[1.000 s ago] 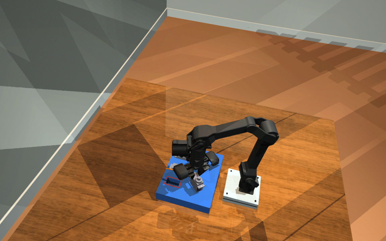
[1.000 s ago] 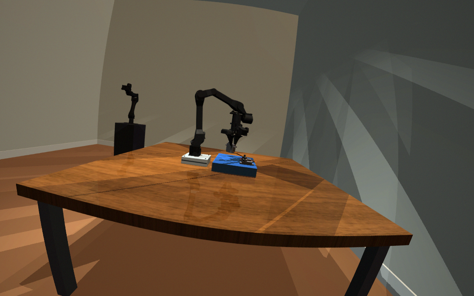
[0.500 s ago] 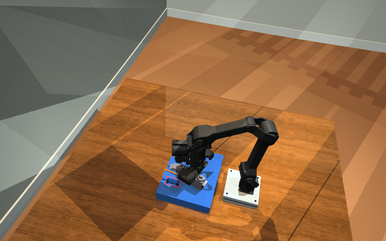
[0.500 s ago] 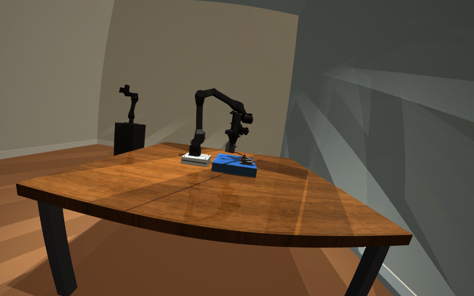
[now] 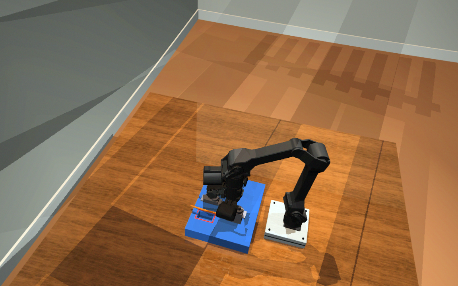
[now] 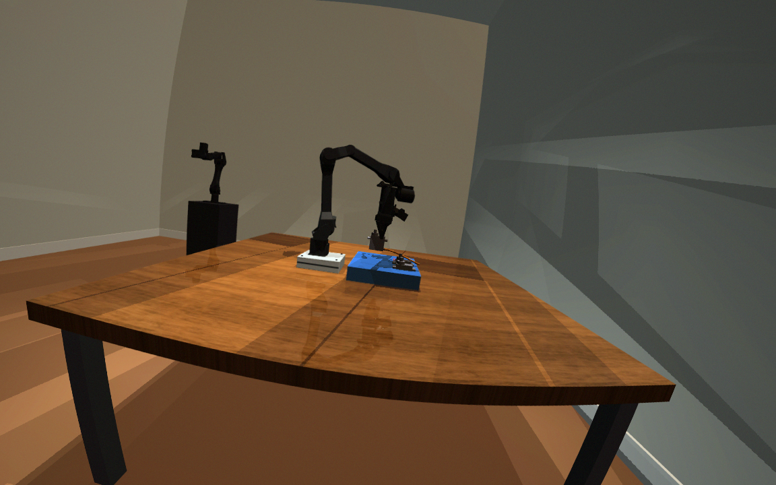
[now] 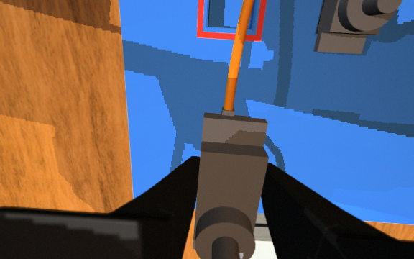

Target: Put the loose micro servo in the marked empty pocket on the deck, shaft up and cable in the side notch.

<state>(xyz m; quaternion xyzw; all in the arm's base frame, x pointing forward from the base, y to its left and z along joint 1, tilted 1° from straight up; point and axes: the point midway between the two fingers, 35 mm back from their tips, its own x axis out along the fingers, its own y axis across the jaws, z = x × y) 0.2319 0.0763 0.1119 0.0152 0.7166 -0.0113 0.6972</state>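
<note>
The blue deck is 2 cm behind my gripper tip, 7 cm to the right of it and 10 cm below it.
</note>
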